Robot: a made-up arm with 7 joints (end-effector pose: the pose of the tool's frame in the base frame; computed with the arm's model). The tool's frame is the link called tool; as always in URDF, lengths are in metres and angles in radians. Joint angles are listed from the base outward.
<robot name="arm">
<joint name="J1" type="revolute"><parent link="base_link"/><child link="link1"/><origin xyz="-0.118 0.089 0.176" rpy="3.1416 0 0"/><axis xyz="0 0 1"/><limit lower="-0.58" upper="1.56"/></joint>
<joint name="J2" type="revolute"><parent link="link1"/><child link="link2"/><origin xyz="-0.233 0.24 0.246" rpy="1.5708 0 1.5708"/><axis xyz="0 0 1"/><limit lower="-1.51" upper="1.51"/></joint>
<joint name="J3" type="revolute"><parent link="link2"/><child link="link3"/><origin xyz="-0.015 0.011 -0.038" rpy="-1.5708 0 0"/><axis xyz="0 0 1"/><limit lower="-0.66" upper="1.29"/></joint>
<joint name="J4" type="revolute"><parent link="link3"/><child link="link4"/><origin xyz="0.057 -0.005 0.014" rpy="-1.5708 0 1.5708"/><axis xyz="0 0 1"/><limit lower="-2.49" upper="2.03"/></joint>
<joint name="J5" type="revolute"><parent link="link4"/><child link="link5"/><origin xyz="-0.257 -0.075 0.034" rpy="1.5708 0 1.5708"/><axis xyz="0 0 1"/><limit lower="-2.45" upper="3.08"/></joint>
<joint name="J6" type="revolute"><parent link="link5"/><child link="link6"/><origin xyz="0.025 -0.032 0.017" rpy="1.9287 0.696 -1.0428"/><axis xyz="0 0 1"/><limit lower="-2.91" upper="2.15"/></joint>
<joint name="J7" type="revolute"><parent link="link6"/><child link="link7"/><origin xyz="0.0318 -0.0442 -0.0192" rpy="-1.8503 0.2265 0.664"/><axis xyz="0 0 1"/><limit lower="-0.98" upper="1.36"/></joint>
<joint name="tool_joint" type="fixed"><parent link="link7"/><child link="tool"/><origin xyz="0.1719 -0.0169 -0.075" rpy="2.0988 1.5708 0"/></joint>
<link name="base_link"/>
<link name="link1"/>
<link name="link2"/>
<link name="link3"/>
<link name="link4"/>
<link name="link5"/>
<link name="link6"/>
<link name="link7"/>
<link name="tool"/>
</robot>
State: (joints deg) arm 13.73 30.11 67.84 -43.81 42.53 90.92 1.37
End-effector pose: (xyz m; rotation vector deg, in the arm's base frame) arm -0.5534 -0.1233 -0.0250 13.23 -136.80 57.74
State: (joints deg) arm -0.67 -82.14 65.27 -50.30 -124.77 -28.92 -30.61
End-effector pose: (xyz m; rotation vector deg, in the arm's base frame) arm -0.1976 -0.0242 0.3091 -119.49 -118.30 -33.64
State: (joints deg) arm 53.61 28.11 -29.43 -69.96 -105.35 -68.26 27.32
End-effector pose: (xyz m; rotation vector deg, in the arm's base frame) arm -0.5126 -0.1405 0.1966 54.06 52.39 157.48
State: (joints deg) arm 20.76 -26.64 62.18 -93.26 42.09 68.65 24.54
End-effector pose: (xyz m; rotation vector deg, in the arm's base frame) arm -0.5323 0.1631 -0.0294 -19.91 -70.22 110.87
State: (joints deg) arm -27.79 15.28 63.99 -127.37 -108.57 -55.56 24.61
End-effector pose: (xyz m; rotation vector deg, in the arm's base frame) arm -0.4639 -0.3527 0.2900 43.92 73.04 127.42
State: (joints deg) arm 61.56 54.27 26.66 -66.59 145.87 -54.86 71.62
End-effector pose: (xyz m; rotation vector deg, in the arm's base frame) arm -0.5060 -0.1962 -0.1531 31.37 9.57 -150.17
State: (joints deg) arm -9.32 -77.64 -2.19 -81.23 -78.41 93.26 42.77
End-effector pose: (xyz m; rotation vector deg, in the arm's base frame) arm -0.1294 -0.1558 0.1208 -177.81 0.22 -13.14
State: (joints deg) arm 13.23 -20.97 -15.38 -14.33 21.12 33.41 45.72
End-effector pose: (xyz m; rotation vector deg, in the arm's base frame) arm -0.1766 -0.0674 0.1407 101.31 -36.10 20.54
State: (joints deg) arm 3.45 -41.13 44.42 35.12 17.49 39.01 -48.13
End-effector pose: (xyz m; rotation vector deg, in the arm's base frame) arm -0.4481 -0.4910 -0.0351 134.11 -103.18 49.46
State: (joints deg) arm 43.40 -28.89 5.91 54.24 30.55 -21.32 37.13
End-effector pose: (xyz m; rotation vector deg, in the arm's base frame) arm -0.3166 -0.2032 -0.3281 93.83 5.61 -100.96
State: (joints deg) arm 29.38 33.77 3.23 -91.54 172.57 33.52 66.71
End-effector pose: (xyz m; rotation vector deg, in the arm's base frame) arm -0.2461 -0.2018 0.2352 -62.02 -69.48 -63.86
